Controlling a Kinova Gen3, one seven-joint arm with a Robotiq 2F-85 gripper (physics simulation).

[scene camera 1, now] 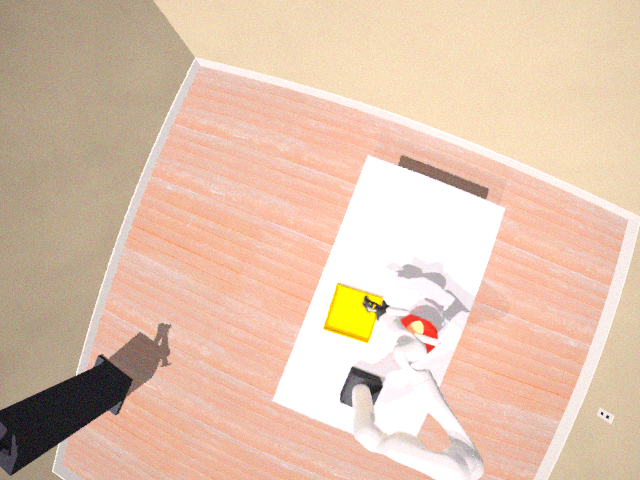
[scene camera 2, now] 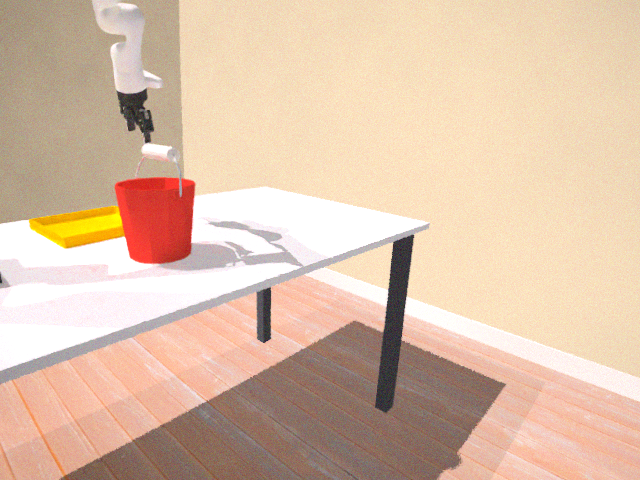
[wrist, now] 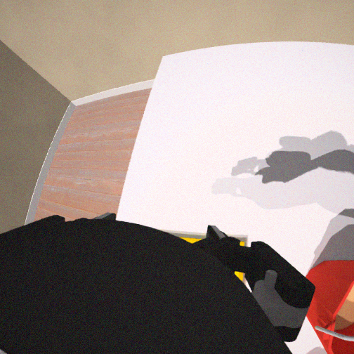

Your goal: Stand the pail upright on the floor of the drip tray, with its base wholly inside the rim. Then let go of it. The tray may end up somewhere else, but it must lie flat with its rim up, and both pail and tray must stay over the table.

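Pixels of known places: gripper, between the fingertips: (scene camera 1: 374, 299) (scene camera 2: 139, 136); arm's base, origin of its link: (scene camera 1: 361, 392).
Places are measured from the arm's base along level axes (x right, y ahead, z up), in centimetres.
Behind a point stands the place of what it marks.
The red pail (scene camera 1: 426, 323) {x 11.6, y 47.1, z 0.0 cm} (scene camera 2: 157, 222) {x 15.9, y 37.6, z 0.7 cm} (wrist: 330, 285) stands upright on the white table, beside the tray and apart from it. Its wire handle is raised, with a white grip (scene camera 1: 427, 339) {x 8.2, y 42.4, z 16.0 cm} (scene camera 2: 159, 151) {x 10.8, y 40.8, z 15.0 cm} above the rim. The yellow drip tray (scene camera 1: 345, 335) {x -20.2, y 20.5, z -6.6 cm} (scene camera 2: 93, 239) {x -9.0, y 29.4, z -8.1 cm} (wrist: 243, 241) lies flat, rim up, left of the pail in both scene views. My gripper (scene camera 1: 368, 304) {x -21.3, y 47.0, z 16.3 cm} (scene camera 2: 139, 133) {x -21.3, y 47.0, z 16.3 cm} is open and empty. In scene view 1 it appears over the tray's upper right corner, well above the table and apart from the pail. The wrist view shows its dark body hiding most of the tray.
The robot's black base (scene camera 1: 366, 378) {x -0.7, y 7.1, z -1.7 cm} stands on the white table (scene camera 1: 413, 217) {x -17.3, y 93.8, z -9.0 cm} (scene camera 2: 310, 222) {x 5.5, y 89.4, z -8.9 cm} (wrist: 200, 125), below the tray in scene view 1. The arm (scene camera 1: 439, 408) {x 1.3, y 32.2, z 56.1 cm} (scene camera 2: 128, 62) {x -9.7, y 41.6, z 35.0 cm} passes over the pail in that view. The table's edges show in all views.
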